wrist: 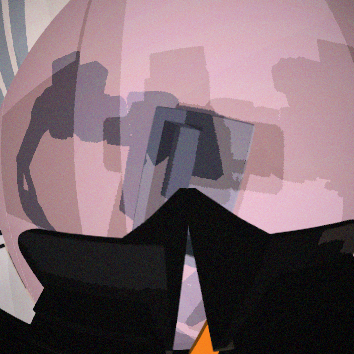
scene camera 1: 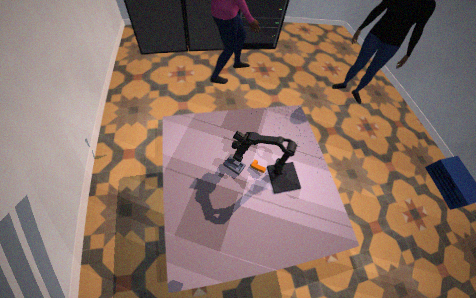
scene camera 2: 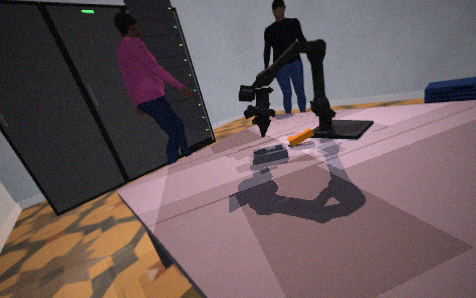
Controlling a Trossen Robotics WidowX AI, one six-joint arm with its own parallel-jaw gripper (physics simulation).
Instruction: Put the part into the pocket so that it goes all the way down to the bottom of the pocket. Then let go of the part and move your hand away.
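Places are measured from the arm's base along level axes (x left, y back, z up), in millimetres.
Where they show: gripper, fingertip midpoint: (wrist: 186,195) (scene camera 2: 263,137); arm's base, origin of the base link: (scene camera 1: 277,171) (scene camera 2: 325,128).
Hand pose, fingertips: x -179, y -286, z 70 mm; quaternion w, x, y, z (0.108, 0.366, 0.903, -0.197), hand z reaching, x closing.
Note:
Things, the pixels of their top centre, and the offset from my fingertips. Level surfaces: height alone.
- orange part, middle of its top: (scene camera 2: 299,130) (scene camera 1: 260,164) dx +96, dy +165, dz -32 mm
- grey block, middle of its top: (wrist: 183,192) (scene camera 2: 269,149) (scene camera 1: 234,163) dx +20, dy -6, dz -57 mm
- table with its long pocket, its level: dz -88 mm
The orange part (scene camera 1: 258,166) (scene camera 2: 301,137) lies on the table, apart from the grey block, between it and the arm's base. It looks bent or L-shaped in the first scene view. A corner of it shows low in the wrist view (wrist: 203,344), beyond the fingers. The grey block (scene camera 1: 234,166) (scene camera 2: 270,155) (wrist: 240,137) sits on the table with its long pocket (wrist: 184,152) facing up; no orange shows in the visible stretch of the pocket. My gripper (scene camera 1: 239,158) (scene camera 2: 263,135) (wrist: 186,195) is shut with its tips together, empty, above the block; its fingers hide the block's near end in the wrist view.
The arm's black base plate (scene camera 1: 285,179) (scene camera 2: 345,129) stands on the pink table (scene camera 1: 260,250) (scene camera 2: 210,260), beyond the orange part from the block. The arm's shadow falls across the table. Two people stand beyond the table, near dark cabinets (scene camera 1: 160,25) (scene camera 2: 30,100).

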